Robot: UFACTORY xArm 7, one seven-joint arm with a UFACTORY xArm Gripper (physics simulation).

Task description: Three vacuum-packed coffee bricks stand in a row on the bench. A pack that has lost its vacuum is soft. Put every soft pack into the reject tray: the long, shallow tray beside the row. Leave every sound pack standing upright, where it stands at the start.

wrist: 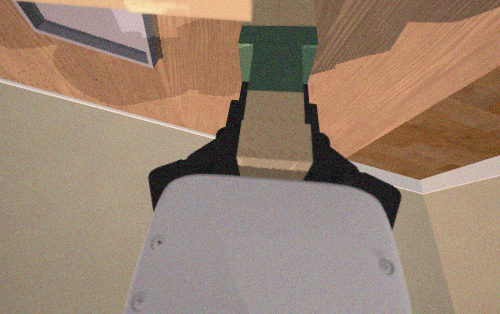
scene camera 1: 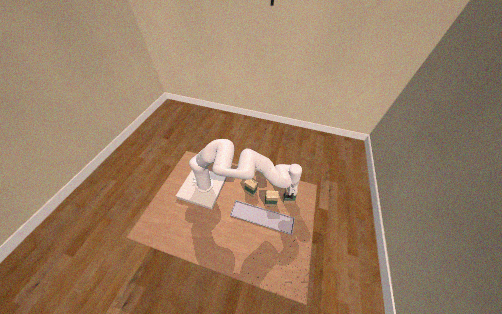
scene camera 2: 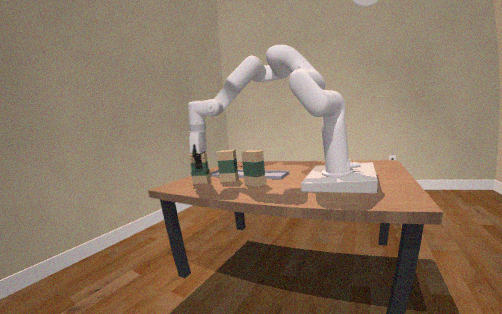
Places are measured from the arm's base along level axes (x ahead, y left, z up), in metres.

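Where they show: gripper, fingertip midpoint: (wrist: 272, 98) (scene camera 1: 289, 195) (scene camera 2: 200, 167); arm's base, link origin: (scene camera 1: 204, 184) (scene camera 2: 337, 172).
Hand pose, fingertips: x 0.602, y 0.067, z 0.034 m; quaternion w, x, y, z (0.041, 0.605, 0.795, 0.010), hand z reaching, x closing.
Note:
Things, the pixels of their top centre, and the offset from my fingertips. "spot": a spot on its surface instead. Level surfaces: height alone.
- end pack, top centre: (wrist: 261, 188) (scene camera 2: 197, 153) (scene camera 1: 292, 190) dx +0.005, dy +0.001, dz +0.068 m
- middle pack, top centre: (scene camera 2: 226, 150) (scene camera 1: 272, 194) dx -0.114, dy -0.060, dz +0.067 m
- base, top centre: (scene camera 2: 252, 151) (scene camera 1: 251, 182) dx -0.269, dy -0.013, dz +0.067 m
- wooden bench, surface height: dz -0.074 m
- cream pack top, surface spot: (wrist: 190, 8) spot: dx -0.082, dy -0.038, dz +0.067 m
Three cream packs with green bands stand upright in a row. My gripper (scene camera 1: 290, 193) (scene camera 2: 198, 161) (wrist: 272, 98) is shut on the end pack (scene camera 1: 289, 199) (scene camera 2: 201, 178) (wrist: 275, 130), the one farthest from the arm's base. In the wrist view its sides are pinched in between the black fingers, and the green band flares wider beyond the fingertips. It stands on the bench. The middle pack (scene camera 1: 271, 198) (scene camera 2: 228, 168) and the pack nearest the base (scene camera 1: 251, 187) (scene camera 2: 253, 168) stand apart from the gripper. The long, shallow reject tray (scene camera 1: 250, 212) (scene camera 2: 281, 175) (wrist: 95, 43) lies beside the row.
The wooden bench (scene camera 1: 165, 227) (scene camera 2: 350, 202) carries the arm's white base plate (scene camera 1: 195, 199) (scene camera 2: 340, 185) at the other end. A cream pack top (wrist: 190, 8) shows at the wrist view's upper edge, close beside the held pack. The bench edge runs past the held pack's outer side.

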